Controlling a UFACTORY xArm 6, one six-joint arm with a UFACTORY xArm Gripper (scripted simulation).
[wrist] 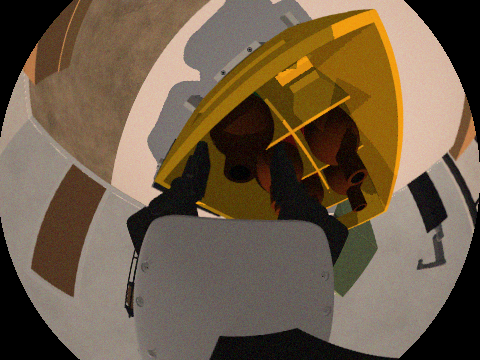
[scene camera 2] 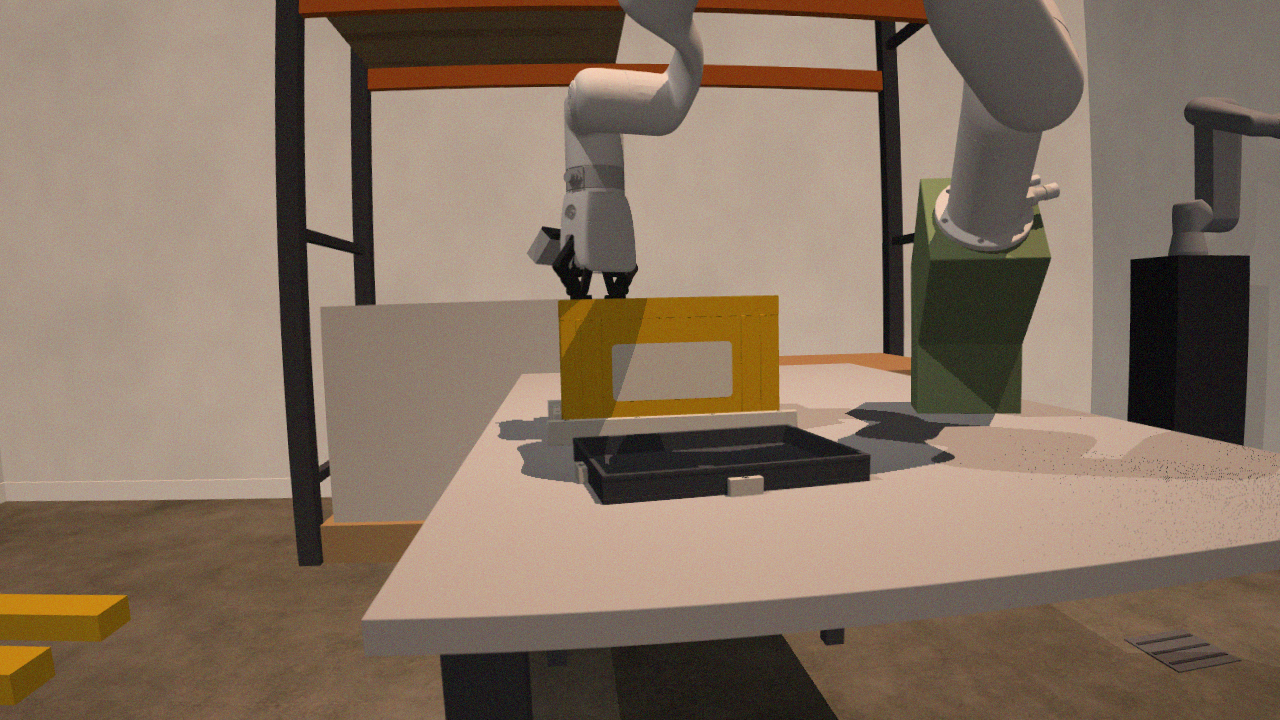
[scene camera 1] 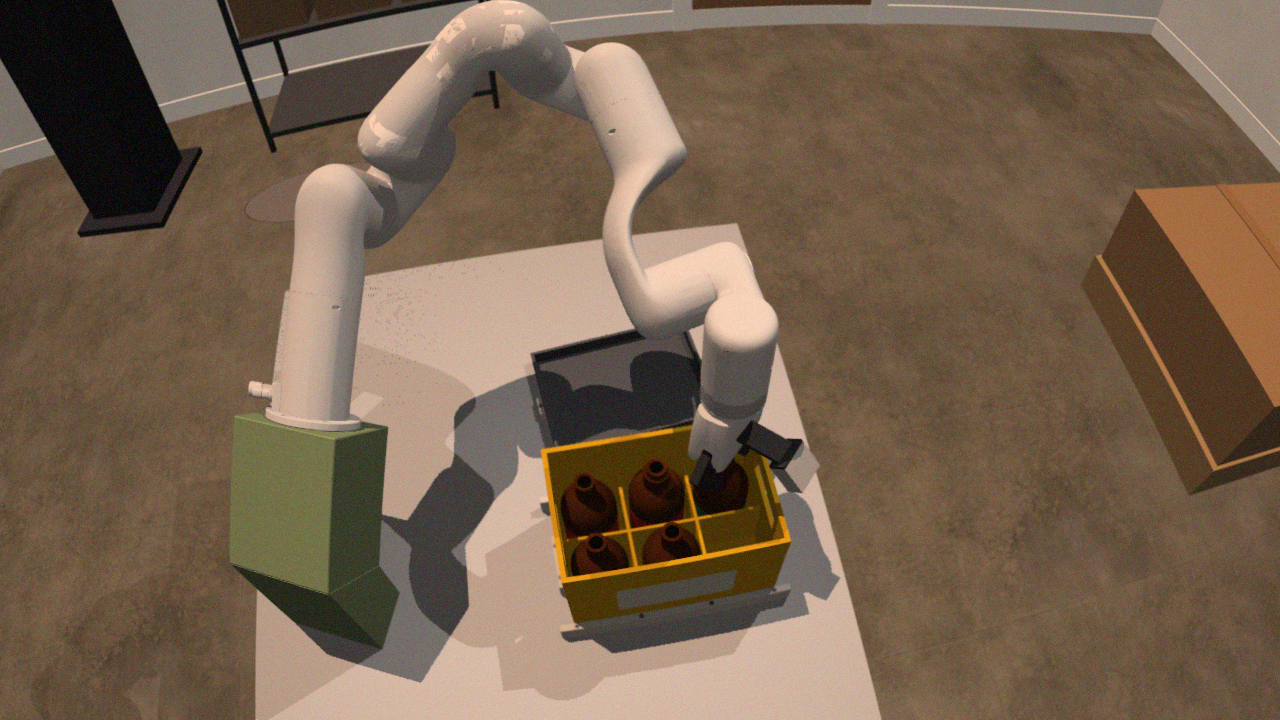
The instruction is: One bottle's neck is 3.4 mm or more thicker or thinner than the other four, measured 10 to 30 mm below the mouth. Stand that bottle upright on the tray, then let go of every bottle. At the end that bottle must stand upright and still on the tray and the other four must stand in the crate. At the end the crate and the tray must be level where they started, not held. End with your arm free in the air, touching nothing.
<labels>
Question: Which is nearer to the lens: the bottle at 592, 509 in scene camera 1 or the dark tray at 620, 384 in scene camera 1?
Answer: The bottle.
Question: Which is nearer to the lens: the bottle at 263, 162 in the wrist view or the yellow crate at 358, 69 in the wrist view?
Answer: The yellow crate.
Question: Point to a yellow crate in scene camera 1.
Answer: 735, 563
</labels>
